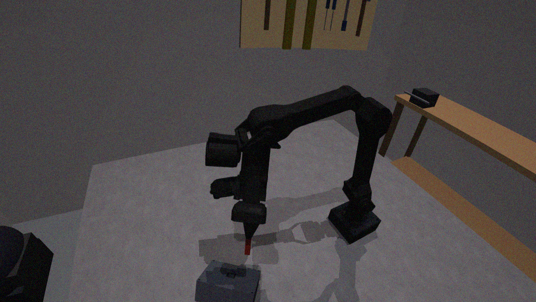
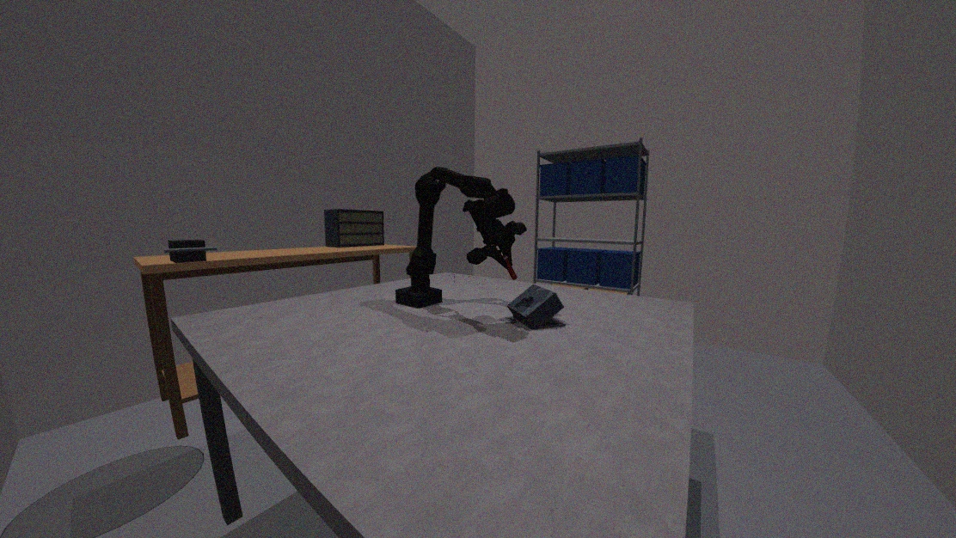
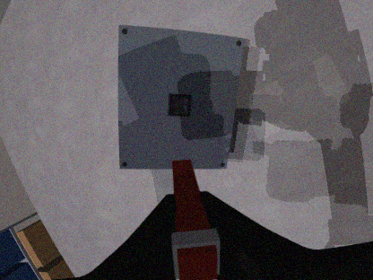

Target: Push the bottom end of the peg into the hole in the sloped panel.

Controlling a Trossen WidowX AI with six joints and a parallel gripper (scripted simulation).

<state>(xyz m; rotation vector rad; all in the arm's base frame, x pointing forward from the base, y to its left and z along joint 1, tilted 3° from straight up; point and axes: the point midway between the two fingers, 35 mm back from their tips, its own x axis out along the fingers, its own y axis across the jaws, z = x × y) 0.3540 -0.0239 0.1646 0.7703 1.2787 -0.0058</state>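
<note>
Right now the panel block is 12 cm below my gripper tip, 7 cm ahead of it and 4 cm to the left of it. Round my gripper tip: square peg 1 cm to the right, 1 cm above.
</note>
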